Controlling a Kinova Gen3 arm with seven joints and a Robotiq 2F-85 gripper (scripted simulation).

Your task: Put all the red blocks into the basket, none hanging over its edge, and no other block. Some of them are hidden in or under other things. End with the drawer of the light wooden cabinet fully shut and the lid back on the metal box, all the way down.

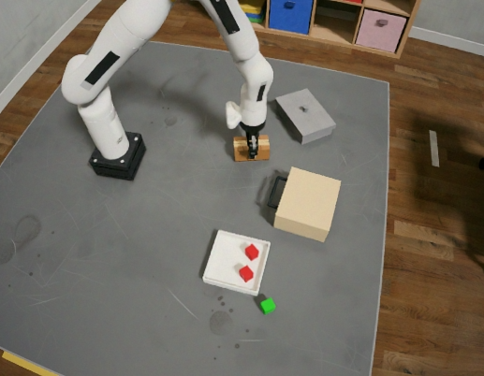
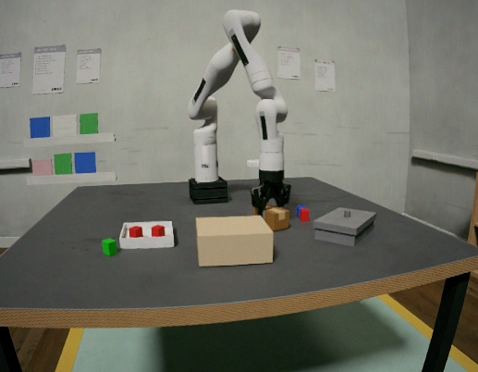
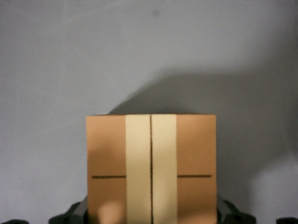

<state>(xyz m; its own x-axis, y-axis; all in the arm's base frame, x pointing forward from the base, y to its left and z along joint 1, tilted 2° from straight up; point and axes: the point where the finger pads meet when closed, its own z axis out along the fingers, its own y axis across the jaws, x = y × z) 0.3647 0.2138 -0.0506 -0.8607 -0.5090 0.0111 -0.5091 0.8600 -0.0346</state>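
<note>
Right now the cardboard box is right at my hand. From my hand the other things lie so: blue block (100 mm behind, 110 mm to the left, 20 mm below); then lid (100 mm ahead, 210 mm to the left, 10 mm above); then metal box (100 mm ahead, 210 mm to the left, 10 mm below).
</note>
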